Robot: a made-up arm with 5 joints.
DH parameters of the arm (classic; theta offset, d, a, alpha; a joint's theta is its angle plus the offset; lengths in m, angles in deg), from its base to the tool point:
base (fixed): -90 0.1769 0 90
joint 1: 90 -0.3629 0.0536 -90
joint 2: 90 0.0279 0.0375 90
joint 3: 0 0.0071 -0.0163 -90
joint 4: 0 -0.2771 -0.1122 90
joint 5: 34.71 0 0.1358 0
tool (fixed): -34.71 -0.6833 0 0
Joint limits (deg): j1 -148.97..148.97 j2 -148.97..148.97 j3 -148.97..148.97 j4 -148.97..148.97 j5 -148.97..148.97
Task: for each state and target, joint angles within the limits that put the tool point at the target. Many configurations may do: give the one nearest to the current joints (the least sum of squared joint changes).
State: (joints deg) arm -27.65 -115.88 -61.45 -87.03 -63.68
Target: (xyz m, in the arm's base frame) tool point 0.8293 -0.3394 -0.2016
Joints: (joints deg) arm -31.93 -117.45 -99.89 -59.98 -57.99
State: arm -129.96 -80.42 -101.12 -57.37 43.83
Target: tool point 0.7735 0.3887 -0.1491
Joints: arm -132.50 -85.05 -87.71 -59.55 47.17
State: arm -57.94 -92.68 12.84 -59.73 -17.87
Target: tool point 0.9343 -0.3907 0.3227
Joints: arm -15.51 -83.00 -33.97 -37.83 11.56
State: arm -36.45 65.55 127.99 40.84 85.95
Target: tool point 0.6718 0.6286 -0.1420
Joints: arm -72.82 56.29 148.97 56.93 139.80
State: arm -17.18 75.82 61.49 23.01 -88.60
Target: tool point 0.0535 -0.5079 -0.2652
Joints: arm -5.04 55.24 66.42 39.57 -78.69
